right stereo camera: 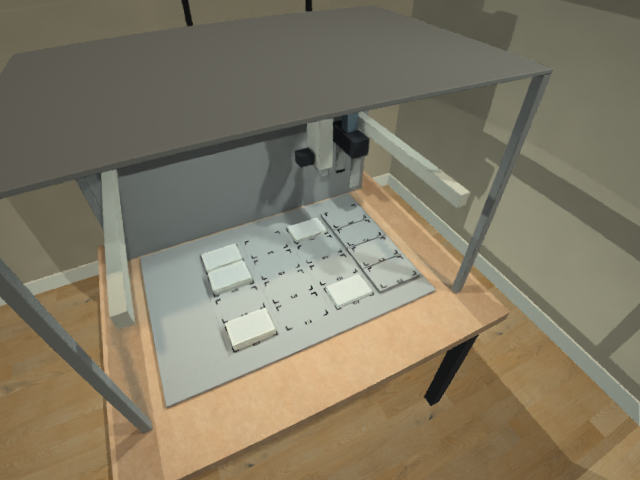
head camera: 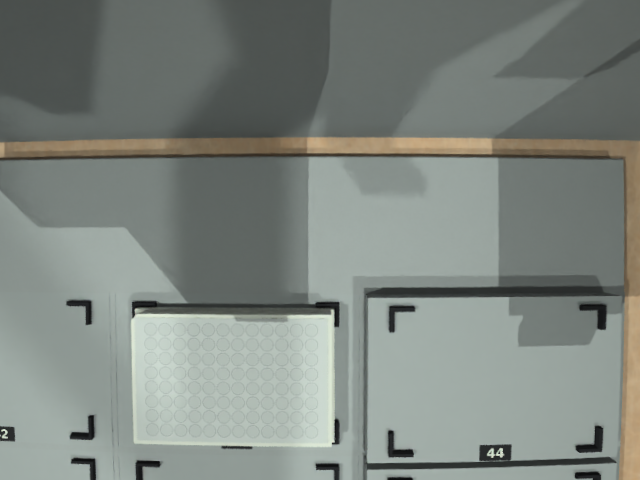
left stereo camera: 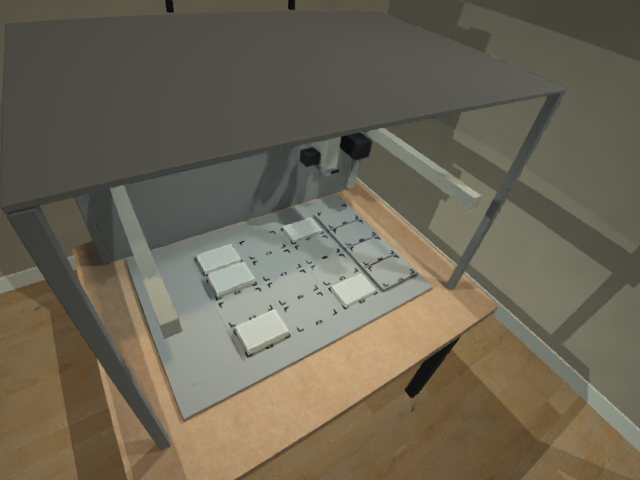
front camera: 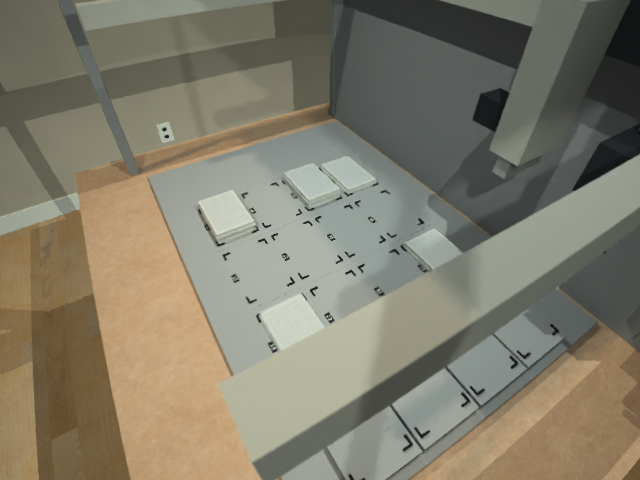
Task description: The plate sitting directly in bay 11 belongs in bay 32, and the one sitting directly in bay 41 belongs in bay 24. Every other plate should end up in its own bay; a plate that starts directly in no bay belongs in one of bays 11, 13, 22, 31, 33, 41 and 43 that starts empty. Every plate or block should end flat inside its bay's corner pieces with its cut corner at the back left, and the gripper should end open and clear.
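Frame: origin at the robot's base, x ahead, y left, z up, level; millimetres.
Seen in the pictures: gripper, fingertip midpoint: (right stereo camera: 346,178) (left stereo camera: 342,179); robot's base at its link origin: (right stereo camera: 234,351) (left stereo camera: 248,355) (front camera: 200,210).
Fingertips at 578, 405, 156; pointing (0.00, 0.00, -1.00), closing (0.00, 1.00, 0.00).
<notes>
Pixels of each thing's top centre, then the offset from my fingertips to it, as dx, dy, dz. "spot": a spot on its surface instead.
- white plate stack at its top centre: (front camera: 225,210) (left stereo camera: 262,328) (right stereo camera: 249,325) -514, -362, -129
- bay 24 at a spot on its surface: (front camera: 436,405) spot: +23, -254, -142
- Raised bay 44 at a spot on its surface: (head camera: 493,382) spot: -24, -42, -142
A white plate stack (front camera: 226,214) (left stereo camera: 262,330) (right stereo camera: 250,328) sits in bay 11; another (front camera: 311,183) (left stereo camera: 231,279) (right stereo camera: 230,276) in bay 31. Both look thicker than the plate (front camera: 347,174) (left stereo camera: 218,258) (right stereo camera: 222,256) in bay 41. One plate (front camera: 292,320) (left stereo camera: 353,289) (right stereo camera: 348,290) is in bay 13, and one with round wells (front camera: 431,245) (head camera: 232,377) (left stereo camera: 302,228) (right stereo camera: 306,229) lies in bay 43. Bay 32 and bay 24 (front camera: 436,405) hold no plate. Cut corners are too small to tell. My gripper (front camera: 502,168) (left stereo camera: 329,170) is raised at the back right; its jaws cannot be made out.
Raised bay 44 (head camera: 493,382) is at the deck's back right. Dark boxes (left stereo camera: 356,146) (right stereo camera: 351,143) hang beside the raised column. A pale side beam (front camera: 439,325) crosses the front view and hides part of the deck. A grey back panel (left stereo camera: 206,206) stands behind.
</notes>
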